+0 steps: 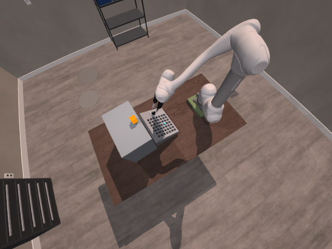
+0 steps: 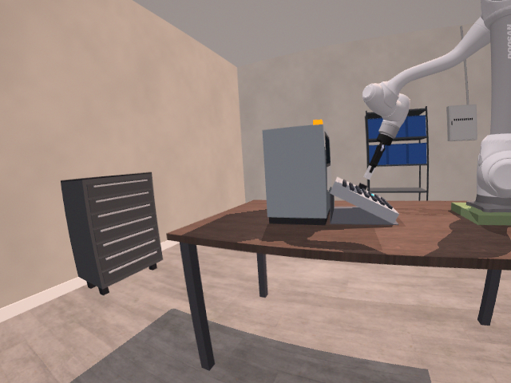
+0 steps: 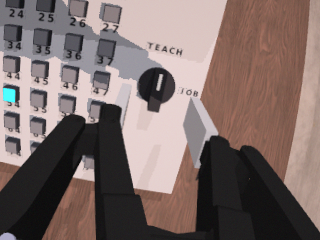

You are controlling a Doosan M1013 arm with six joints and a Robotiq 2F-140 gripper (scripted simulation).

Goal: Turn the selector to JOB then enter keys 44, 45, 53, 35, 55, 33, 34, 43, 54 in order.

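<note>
Right now the black selector knob is 40 mm ahead of my hand and 70 mm below it. From my hand the other things lie so: key 44: 30 mm ahead, 160 mm to the left, 80 mm below; sloped keypad: 50 mm ahead, 110 mm to the left, 120 mm below.
</note>
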